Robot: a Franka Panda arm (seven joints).
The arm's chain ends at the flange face. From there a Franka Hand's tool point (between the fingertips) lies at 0.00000 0.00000 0.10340 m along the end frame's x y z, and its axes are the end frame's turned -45 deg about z.
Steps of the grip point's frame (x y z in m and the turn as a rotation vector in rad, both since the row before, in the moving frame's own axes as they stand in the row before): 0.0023 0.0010 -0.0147 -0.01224 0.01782 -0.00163; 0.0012 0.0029 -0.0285 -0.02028 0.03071 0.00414; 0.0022 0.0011 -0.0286 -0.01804 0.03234 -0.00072
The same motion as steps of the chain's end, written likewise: 0.0001 -0.0005 -0.0147 0.00395 0.02126 -0.00163; -0.0008 0.0020 -0.0284 0.00738 0.03606 0.00414; -0.0013 0.0003 -0.0285 0.01011 0.03562 -0.00072
